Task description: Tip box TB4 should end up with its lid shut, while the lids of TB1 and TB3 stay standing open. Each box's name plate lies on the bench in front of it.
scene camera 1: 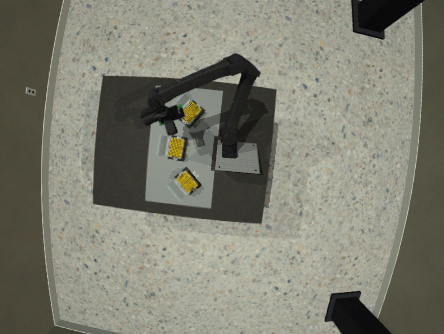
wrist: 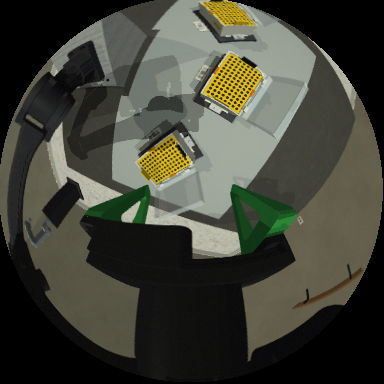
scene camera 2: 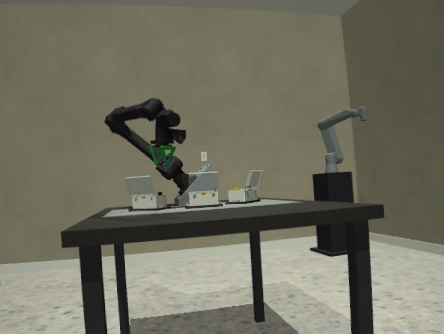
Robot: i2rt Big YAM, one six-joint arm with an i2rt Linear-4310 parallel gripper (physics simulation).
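Frame: origin at the arm's base, x ahead, y left, z up, level; millimetres.
Where they show: gripper, between the fingertips: (wrist: pixel 189 188) (scene camera 2: pixel 161 163); arm's base, origin of its link: (scene camera 1: pixel 229 150) (scene camera 2: pixel 188 185).
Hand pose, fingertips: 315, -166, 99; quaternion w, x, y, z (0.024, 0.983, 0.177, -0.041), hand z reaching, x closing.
Observation:
Each offset is from my fingertips to the top centre of the thing, as dx, dy, dz. "*": to the spot under its first point. Level surfaces: height alone.
TB4 @(-61, -56, -120) (scene camera 1: pixel 192 113) (scene camera 2: pixel 149 201) (wrist: pixel 165 159) is a white box with a yellow perforated insert; its clear lid @(* +3, -98, -91) (scene camera 2: pixel 139 186) (wrist: pixel 181 194) stands open. TB3 @(+15, +168, -120) (scene camera 1: pixel 176 148) (scene camera 2: pixel 203 199) (wrist: pixel 232 82) is the middle box, its lid @(* +92, +175, -87) (scene camera 2: pixel 207 181) (wrist: pixel 277 107) standing open. TB1 (scene camera 1: pixel 187 181) (scene camera 2: pixel 242 194) (wrist: pixel 227 17) is farthest from the gripper, its lid (scene camera 2: pixel 255 179) standing open. Name plates @(* -116, -17, -192) (wrist: pixel 152 134) @(* -51, +173, -192) (wrist: pixel 202 73) (wrist: pixel 200 26) lie before the boxes, too small to read. My gripper (scene camera 1: pixel 170 115) (scene camera 2: pixel 162 163) (wrist: pixel 189 188) is open and empty, above TB4's lid side. In scene camera 1 the arm covers TB4's lid.
The boxes stand on a pale grey mat @(dz -194) (scene camera 1: pixel 159 192) (wrist: pixel 305 55) on the dark bench (scene camera 1: pixel 120 175) (scene camera 2: pixel 350 212). The metal base plate (scene camera 1: pixel 245 165) of the arm lies at the bench's right side in scene camera 1. A second grey arm (scene camera 2: pixel 331 140) stands away on a black pedestal (scene camera 2: pixel 332 200).

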